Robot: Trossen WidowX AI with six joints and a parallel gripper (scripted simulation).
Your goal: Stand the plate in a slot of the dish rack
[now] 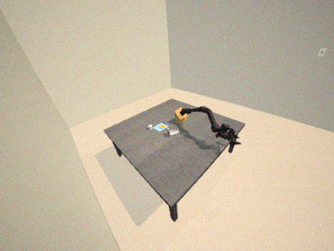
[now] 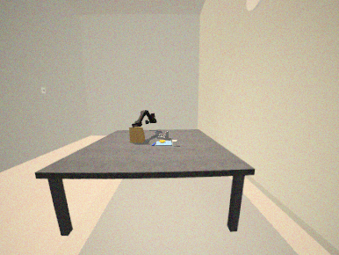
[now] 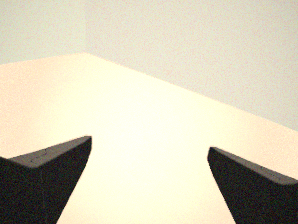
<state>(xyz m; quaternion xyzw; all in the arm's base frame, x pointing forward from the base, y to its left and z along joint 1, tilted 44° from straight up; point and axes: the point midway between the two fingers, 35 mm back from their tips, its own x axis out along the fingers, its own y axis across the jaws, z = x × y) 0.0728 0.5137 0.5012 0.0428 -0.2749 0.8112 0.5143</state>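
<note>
Now: the yellow plate 830 mm to the right of my gripper tip, 230 mm ahead of it and 90 mm below it. Round my gripper tip: white cup: 920 mm to the right, 340 mm ahead, 80 mm below; then wire dish rack: 640 mm to the right, 230 mm ahead, 80 mm below; then blue utensil: 890 mm to the right, 140 mm ahead, 100 mm below.
</note>
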